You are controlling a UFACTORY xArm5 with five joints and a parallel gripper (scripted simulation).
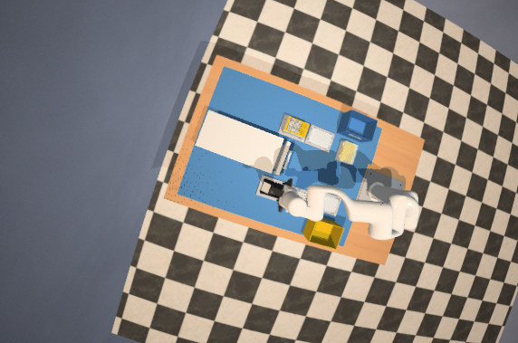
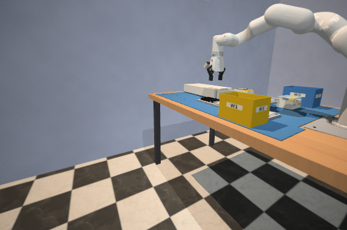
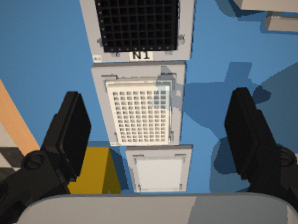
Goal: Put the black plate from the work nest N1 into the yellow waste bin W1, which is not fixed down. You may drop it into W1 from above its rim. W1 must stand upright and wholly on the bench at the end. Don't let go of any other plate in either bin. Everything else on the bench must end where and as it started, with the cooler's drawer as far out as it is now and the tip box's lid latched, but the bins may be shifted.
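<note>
The black plate lies 150 mm below my hand, 20 mm to the left of it and 20 mm ahead of it. The rest, counted from my hand: drawer: 170 mm to the right, 150 mm ahead, 140 mm below; white cooler: 210 mm ahead, 170 mm to the right, 140 mm below; white plate: 150 mm below, 150 mm behind, 20 mm to the left.
</note>
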